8 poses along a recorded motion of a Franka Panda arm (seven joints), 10 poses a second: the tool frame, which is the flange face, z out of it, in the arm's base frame.
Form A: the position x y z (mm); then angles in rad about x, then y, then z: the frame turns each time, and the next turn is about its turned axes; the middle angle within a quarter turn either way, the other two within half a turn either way.
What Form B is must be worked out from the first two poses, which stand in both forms.
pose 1, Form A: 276.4 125.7 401.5 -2.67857 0.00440 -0.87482
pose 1, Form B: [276.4 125.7 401.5], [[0.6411 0.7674 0.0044], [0.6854 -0.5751 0.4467], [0.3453 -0.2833 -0.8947]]
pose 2, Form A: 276.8 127.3 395.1 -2.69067 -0.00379 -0.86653
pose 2, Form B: [276.8 127.3 395.1], [[0.6475 0.7621 -0.0038], [0.6870 -0.5815 0.4358], [0.3299 -0.2848 -0.9000]]
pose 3, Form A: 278.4 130.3 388.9 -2.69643 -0.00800 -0.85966
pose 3, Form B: [278.4 130.3 388.9], [[0.6527 0.7576 -0.0080], [0.6860 -0.5865 0.4306], [0.3215 -0.2865 -0.9025]]
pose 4, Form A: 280.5 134.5 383.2 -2.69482 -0.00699 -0.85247
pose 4, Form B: [280.5 134.5 383.2], [[0.6581 0.7529 -0.0070], [0.6810 -0.5913 0.4320], [0.3212 -0.2891 -0.9018]]
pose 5, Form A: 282.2 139.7 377.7 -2.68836 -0.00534 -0.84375
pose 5, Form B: [282.2 139.7 377.7], [[0.6647 0.7471 -0.0053], [0.6733 -0.5958 0.4379], [0.3240 -0.2946 -0.8990]]
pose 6, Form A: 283.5 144.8 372.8 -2.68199 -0.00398 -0.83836
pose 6, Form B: [283.5 144.8 372.8], [[0.6687 0.7435 -0.0040], [0.6676 -0.5980 0.4436], [0.3274 -0.2993 -0.8962]]
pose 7, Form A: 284.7 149.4 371.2 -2.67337 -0.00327 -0.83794
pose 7, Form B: [284.7 149.4 371.2], [[0.6690 0.7433 -0.0033], [0.6643 -0.5959 0.4513], [0.3335 -0.3041 -0.8924]]
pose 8, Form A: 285.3 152.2 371.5 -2.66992 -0.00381 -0.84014
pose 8, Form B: [285.3 152.2 371.5], [[0.6674 0.7447 -0.0038], [0.6646 -0.5932 0.4544], [0.3361 -0.3058 -0.8908]]
